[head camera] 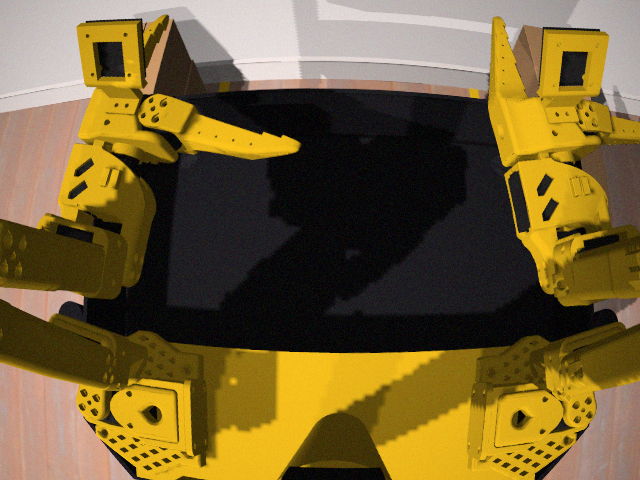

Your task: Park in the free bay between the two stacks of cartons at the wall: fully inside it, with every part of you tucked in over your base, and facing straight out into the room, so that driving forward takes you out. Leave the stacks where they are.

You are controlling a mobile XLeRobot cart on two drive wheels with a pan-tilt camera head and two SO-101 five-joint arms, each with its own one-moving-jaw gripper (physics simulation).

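Where they show: left hand at its tool point: (501, 23); right hand at its tool point: (166, 20); left arm's base at its link origin: (544, 406); right arm's base at its link origin: (130, 401).
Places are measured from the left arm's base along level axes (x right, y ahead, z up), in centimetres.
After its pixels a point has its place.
Note:
The left-hand carton stack (174, 67) @[x 48.9, y -59.2, z -49.5 cm] and the right-hand carton stack (529, 54) @[x -19.9, y -60.2, z -42.6 cm] show partly behind my grippers, against the wall. Between them, short pieces of the left yellow floor line (224, 86) @[x 44.7, y -69.4, z -77.4 cm] and the right yellow floor line (474, 93) @[x -16.0, y -69.2, z -77.4 cm] show past the far edge of my black base top (217, 268). My right gripper (232, 82), at the picture's left, is open, one jaw pointing inward over the base. My left gripper (568, 74), at the picture's right, is open, one jaw reaching the right picture edge. Both arms bend outward beyond the base's sides and leave the picture.
The pale wall (268, 31) @[x 31.9, y -72.0, z -57.0 cm] and its skirting (361, 69) @[x 12.1, y -70.6, z -72.3 cm] run across the top, close beyond the base's far edge, with a narrow strip of wooden floor (356, 84) @[x 13.3, y -69.2, z -77.5 cm] between. Wooden floor also shows along both sides. The base's bay-side clearances are hidden by the arms.

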